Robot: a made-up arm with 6 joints. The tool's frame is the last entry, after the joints.
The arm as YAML. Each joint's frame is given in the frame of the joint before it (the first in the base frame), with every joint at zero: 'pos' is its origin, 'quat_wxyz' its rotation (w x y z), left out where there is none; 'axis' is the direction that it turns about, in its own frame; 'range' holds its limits. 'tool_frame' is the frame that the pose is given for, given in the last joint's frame.
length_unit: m
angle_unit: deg
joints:
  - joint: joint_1
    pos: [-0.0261, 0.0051, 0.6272]
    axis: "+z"
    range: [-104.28, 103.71]
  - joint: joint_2
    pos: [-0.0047, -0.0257, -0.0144]
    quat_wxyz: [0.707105, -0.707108, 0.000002, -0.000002]
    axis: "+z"
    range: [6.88, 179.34]
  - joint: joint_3
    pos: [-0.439, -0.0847, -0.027]
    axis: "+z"
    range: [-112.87, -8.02]
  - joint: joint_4
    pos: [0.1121, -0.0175, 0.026]
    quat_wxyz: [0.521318, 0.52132, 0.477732, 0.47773]
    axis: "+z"
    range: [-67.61, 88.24]
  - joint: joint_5
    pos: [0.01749, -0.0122, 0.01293]
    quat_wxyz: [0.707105, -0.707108, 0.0, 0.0]
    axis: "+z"
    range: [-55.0, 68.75]
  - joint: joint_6
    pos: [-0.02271, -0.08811, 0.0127]
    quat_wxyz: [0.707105, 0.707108, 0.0, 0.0]
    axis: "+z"
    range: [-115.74, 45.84]
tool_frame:
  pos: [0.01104, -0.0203, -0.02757]
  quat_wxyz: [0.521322, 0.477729, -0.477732, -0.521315]
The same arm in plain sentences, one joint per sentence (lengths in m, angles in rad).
The arm has six revolute joints in a row. What follows holds with every joint at zero, and every direction is one of the base frame's. The first joint is mounted 0.0261 m along -x and 0.0051 m along +y and 0.6272 m along +z from the base frame's origin and turns about +z, from -1.82 to 1.8101 rad. The second joint is mounted 0.0047 m along -x and 0.0257 m along -y and 0.0144 m along -z from the first joint and turns about +y, from 0.1201 to 3.1301 rad. The third joint is mounted 0.439 m along -x and 0.027 m along -y and 0.0847 m along +z from the second joint and turns about +y, from -1.97 to -0.14 rad. The fourth joint is mounted 0.1121 m along +x and 0.026 m along +y and 0.0175 m along +z from the third joint and turns about the direction (0.9962, 0, 0.0871), from -1.18 to 1.5401 rad. The fifth joint is mounted 0.0144 m along +x and 0.0122 m along -y and 0.0163 m along -z from the fourth joint and turns about +y, from -0.9599 to 1.1999 rad. The sixth joint is mounted 0.0858 m along +x and 0.0127 m along +y and 0.0303 m along +z from the fifth joint and turns about the direction (0.9962, 0, 0.0871), from -2.02 to 0.8001 rad. The tool frame, which is the frame that the pose is given for, is mounted 0.0265 m along -x and 0.0203 m along -y and 0.0134 m along -z from the sixth joint; its axes are the base frame's turned by roll 0, pitch 0 and yaw -1.5708 rad (as in URDF: about the fixed x, then y, then z).
